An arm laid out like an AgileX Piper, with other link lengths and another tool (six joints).
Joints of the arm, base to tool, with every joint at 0 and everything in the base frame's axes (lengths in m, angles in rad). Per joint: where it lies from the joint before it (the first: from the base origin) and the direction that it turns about. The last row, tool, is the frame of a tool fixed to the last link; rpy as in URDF.
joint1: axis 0 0 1 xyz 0.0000 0.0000 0.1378
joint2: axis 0 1 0 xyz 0.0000 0.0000 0.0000
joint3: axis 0 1 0 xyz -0.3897 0.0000 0.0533
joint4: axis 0.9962 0 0.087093 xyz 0.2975 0.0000 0.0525
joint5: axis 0 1 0 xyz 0.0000 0.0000 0.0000
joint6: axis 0.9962 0 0.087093 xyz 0.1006 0.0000 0.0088
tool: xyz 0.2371 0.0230 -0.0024 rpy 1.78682 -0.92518 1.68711
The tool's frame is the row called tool.
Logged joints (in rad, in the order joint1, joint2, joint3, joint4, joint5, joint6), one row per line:
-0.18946 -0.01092 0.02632 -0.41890 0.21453 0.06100
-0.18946 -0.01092 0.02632 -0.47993 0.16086 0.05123
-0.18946 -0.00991 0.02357 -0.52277 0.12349 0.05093
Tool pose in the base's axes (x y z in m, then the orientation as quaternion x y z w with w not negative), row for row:
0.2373 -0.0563 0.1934 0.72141 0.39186 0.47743 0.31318
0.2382 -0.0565 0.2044 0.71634 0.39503 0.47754 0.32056
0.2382 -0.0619 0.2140 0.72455 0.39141 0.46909 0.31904
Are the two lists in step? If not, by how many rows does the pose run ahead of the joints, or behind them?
The pose runs 2 rows ahead of the joints: the pose in row i belongs to the joints in row i + 2.
